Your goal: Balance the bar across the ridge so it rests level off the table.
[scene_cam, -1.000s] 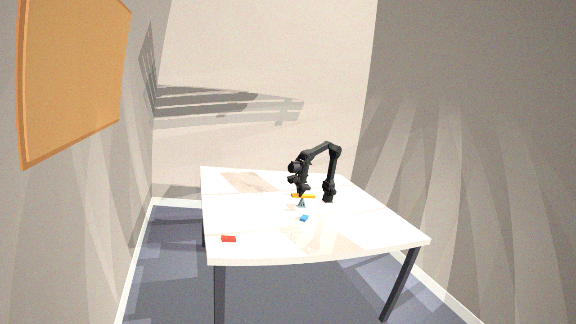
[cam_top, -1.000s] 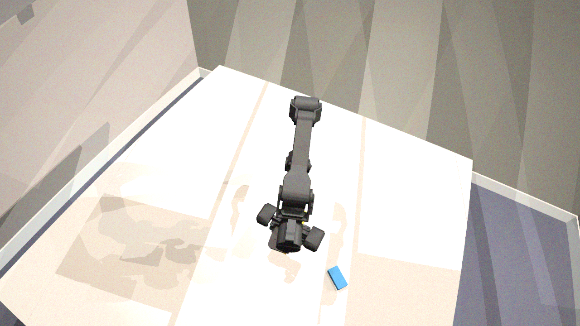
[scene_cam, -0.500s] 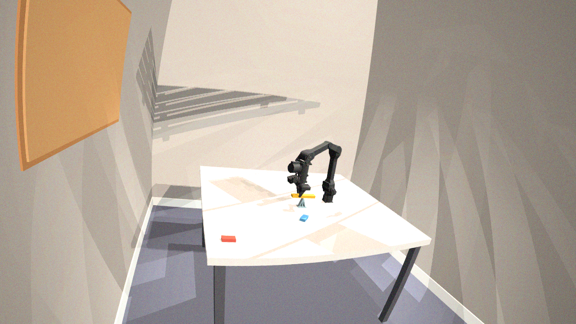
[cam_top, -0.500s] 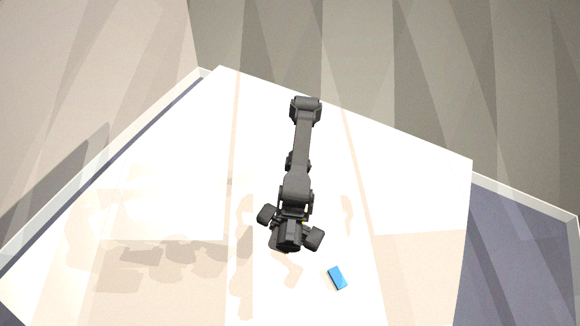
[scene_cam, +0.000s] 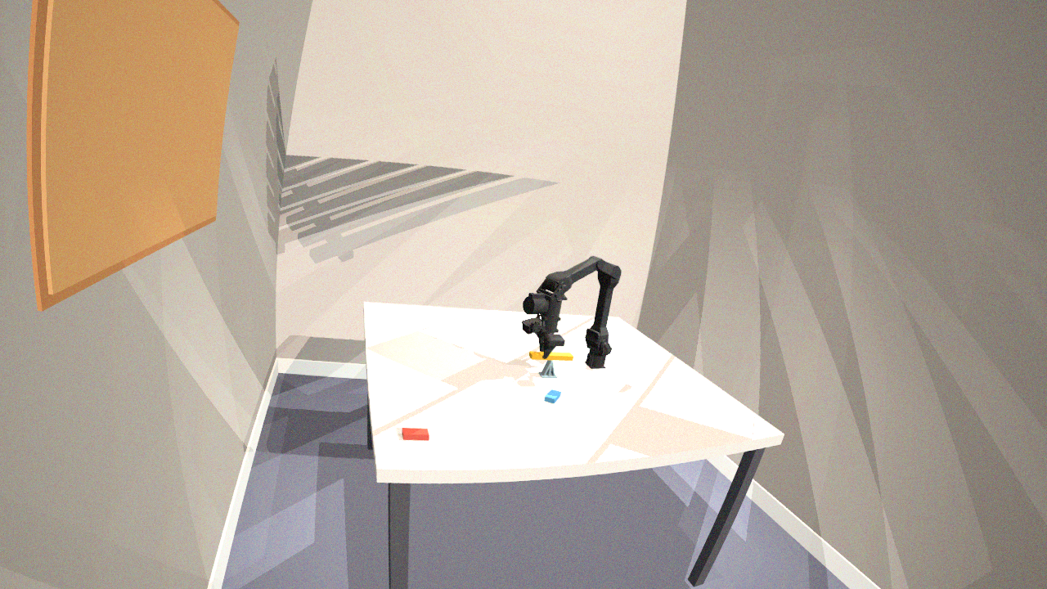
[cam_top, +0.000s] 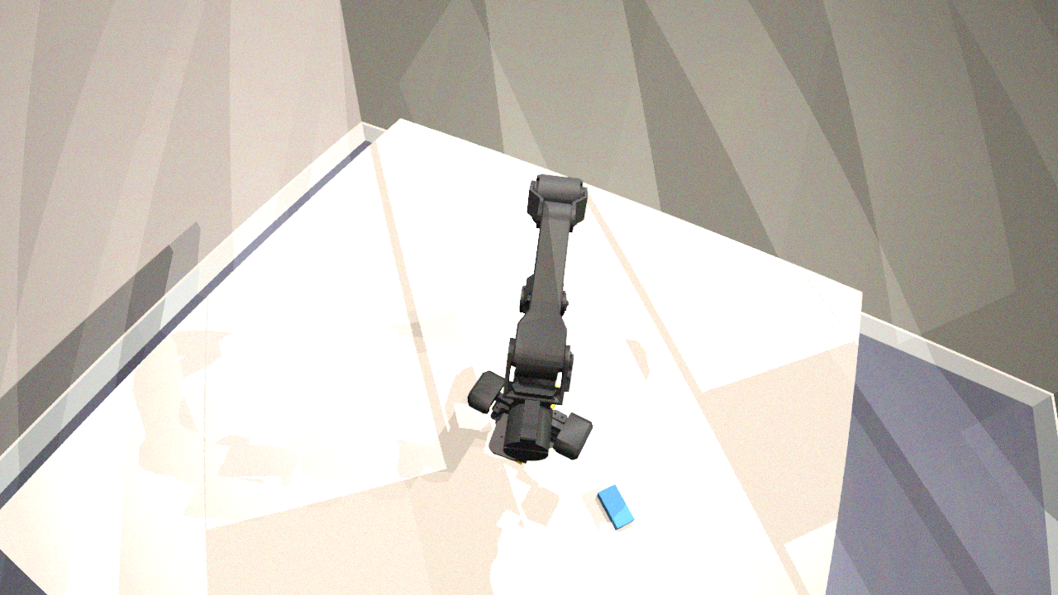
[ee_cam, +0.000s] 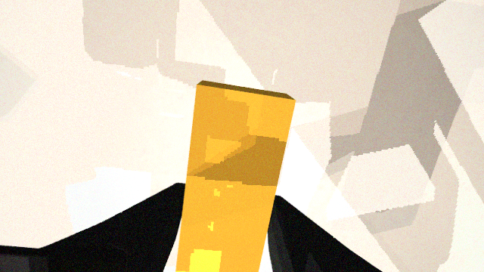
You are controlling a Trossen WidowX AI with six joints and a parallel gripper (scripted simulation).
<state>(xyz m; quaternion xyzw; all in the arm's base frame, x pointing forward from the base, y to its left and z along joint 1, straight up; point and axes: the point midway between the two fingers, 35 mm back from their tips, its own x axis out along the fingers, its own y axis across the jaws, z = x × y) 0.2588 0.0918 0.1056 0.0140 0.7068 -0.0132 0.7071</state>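
My gripper tip is 30 mm past the yellow bar. Also, from my gripper tip: blue block: 180 mm to the left, 60 mm below, 20 mm ahead; then red block: 480 mm ahead, 410 mm to the left, 60 mm below.
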